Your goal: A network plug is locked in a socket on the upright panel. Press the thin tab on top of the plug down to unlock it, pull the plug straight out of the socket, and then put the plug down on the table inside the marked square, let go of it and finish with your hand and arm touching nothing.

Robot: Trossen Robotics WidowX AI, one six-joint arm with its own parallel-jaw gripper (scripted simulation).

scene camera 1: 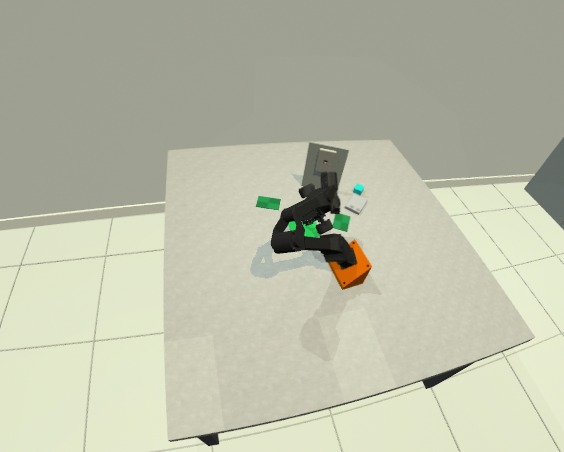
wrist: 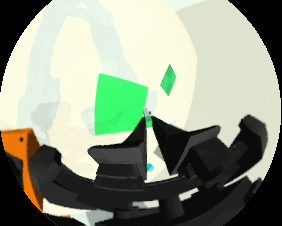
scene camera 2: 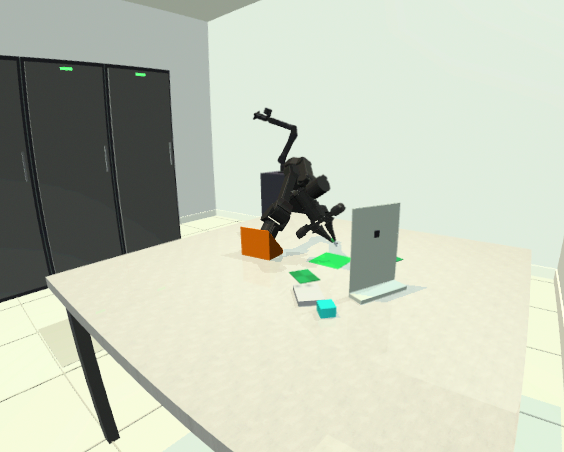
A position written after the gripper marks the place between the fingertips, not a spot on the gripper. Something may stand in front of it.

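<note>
The gripper (scene camera 2: 334,241) also appears in the wrist view, where the same gripper (wrist: 147,119) shares the picture with a green marked square (wrist: 118,103). A grey upright panel (scene camera 2: 374,229) is part of the scene as well, and scene camera 1 likewise shows the panel (scene camera 1: 321,158).
</note>
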